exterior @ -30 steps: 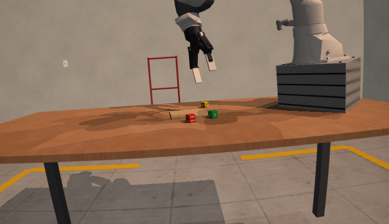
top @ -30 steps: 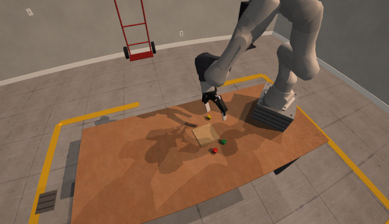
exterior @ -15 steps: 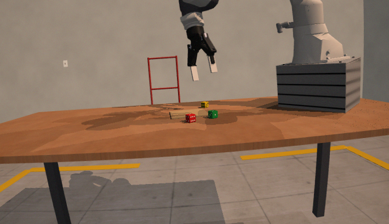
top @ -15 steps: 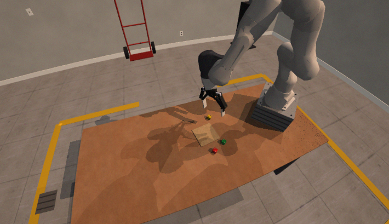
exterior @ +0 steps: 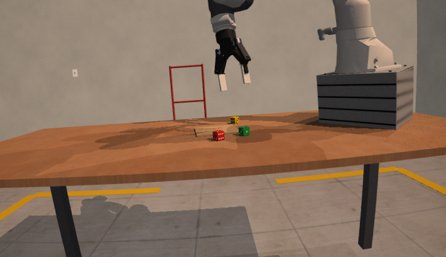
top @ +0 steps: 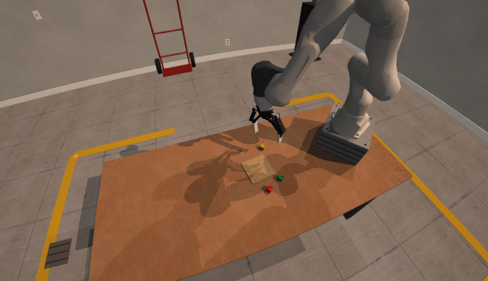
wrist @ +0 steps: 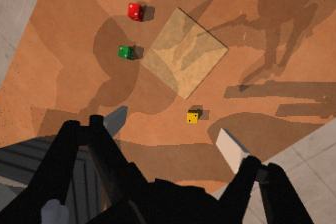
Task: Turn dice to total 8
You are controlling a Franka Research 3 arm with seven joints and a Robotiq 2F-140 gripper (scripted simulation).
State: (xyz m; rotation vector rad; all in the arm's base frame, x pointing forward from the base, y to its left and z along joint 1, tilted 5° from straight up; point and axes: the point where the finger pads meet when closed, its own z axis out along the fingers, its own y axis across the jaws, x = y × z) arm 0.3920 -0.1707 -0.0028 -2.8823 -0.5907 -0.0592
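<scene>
My gripper is now 3 cm to the left of the yellow die and 14 cm above it. The rest, counted from my hand: green die 2 cm ahead, 18 cm to the left, 14 cm below; then red die 11 cm ahead, 21 cm to the left, 14 cm below; then tan mat 9 cm ahead, 7 cm to the left, 15 cm below.
</scene>
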